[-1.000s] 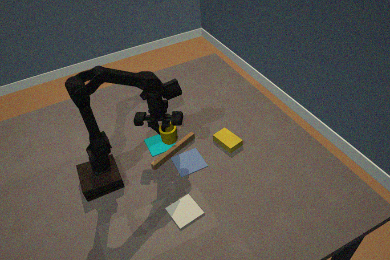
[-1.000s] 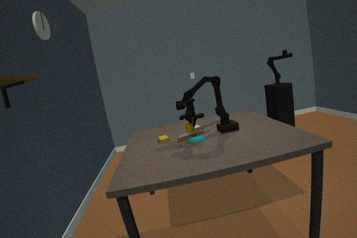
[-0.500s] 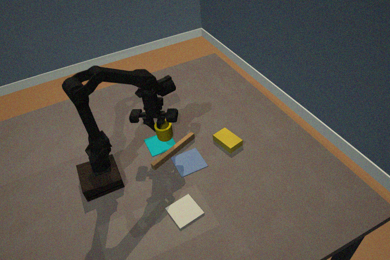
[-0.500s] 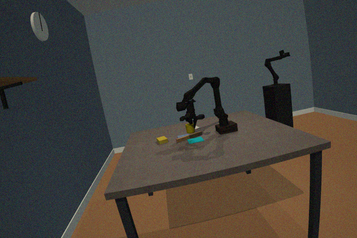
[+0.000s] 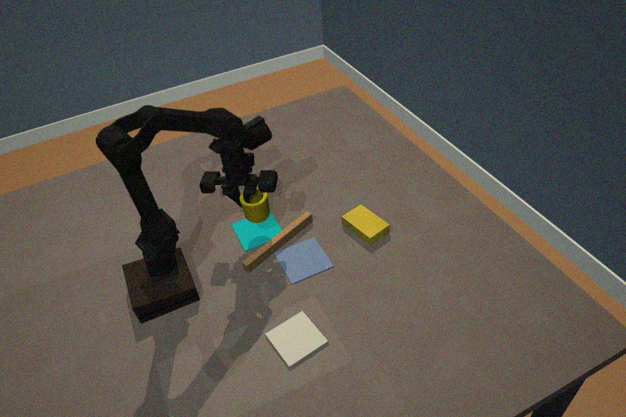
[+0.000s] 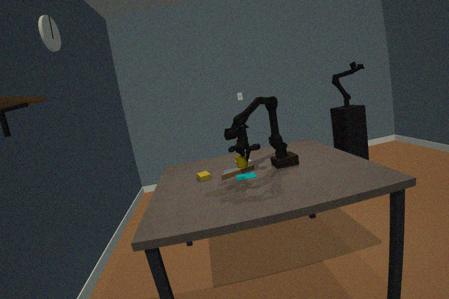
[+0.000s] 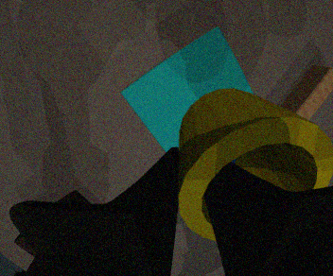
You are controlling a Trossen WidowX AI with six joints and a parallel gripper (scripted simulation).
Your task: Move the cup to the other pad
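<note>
My gripper tip is 90 mm to the left of the wooden bar, 90 mm above it and 40 mm short of it. Also, from my gripper tip: yellow cup 20 mm to the right, 20 mm ahead; then light blue pad 170 mm to the right, 100 mm below, 70 mm ahead; then yellow block 260 mm ahead, 170 mm to the right, 80 mm below.
</note>
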